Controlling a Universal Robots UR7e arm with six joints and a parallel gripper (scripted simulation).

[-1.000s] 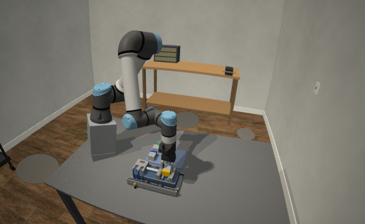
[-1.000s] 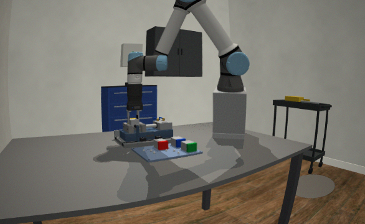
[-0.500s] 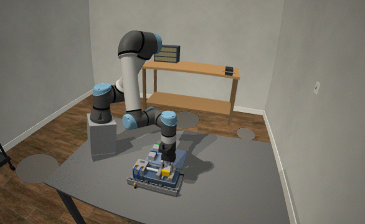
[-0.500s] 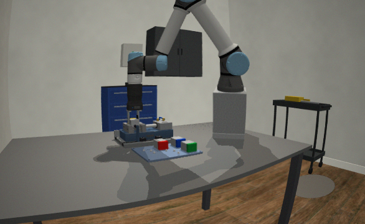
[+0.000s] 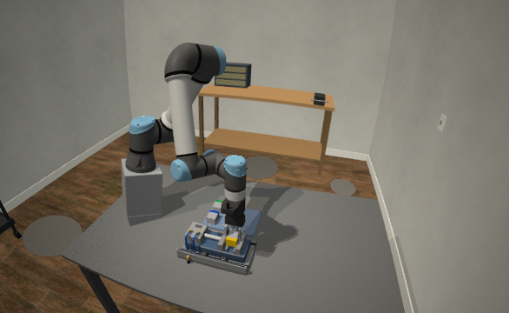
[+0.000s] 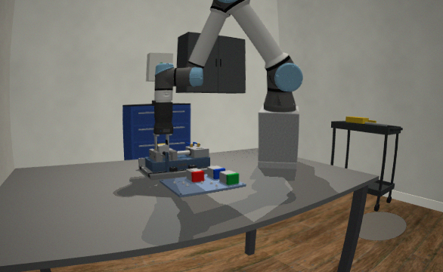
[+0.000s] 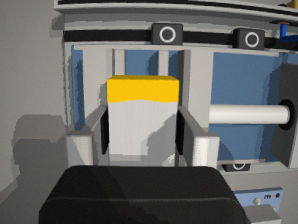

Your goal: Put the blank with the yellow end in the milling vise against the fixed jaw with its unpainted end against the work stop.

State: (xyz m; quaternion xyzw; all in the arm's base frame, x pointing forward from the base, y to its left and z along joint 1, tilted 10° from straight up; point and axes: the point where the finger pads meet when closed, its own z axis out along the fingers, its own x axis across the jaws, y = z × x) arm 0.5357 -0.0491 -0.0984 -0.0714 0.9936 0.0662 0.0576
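The yellow-ended blank is 20 mm below my hand. Round my hand: hosed block: 160 mm behind, 20 mm to the right, 40 mm below; then red-ended blank: 90 mm behind, 160 mm to the left, 90 mm below; then work stop: 50 mm to the left, 30 mm below.
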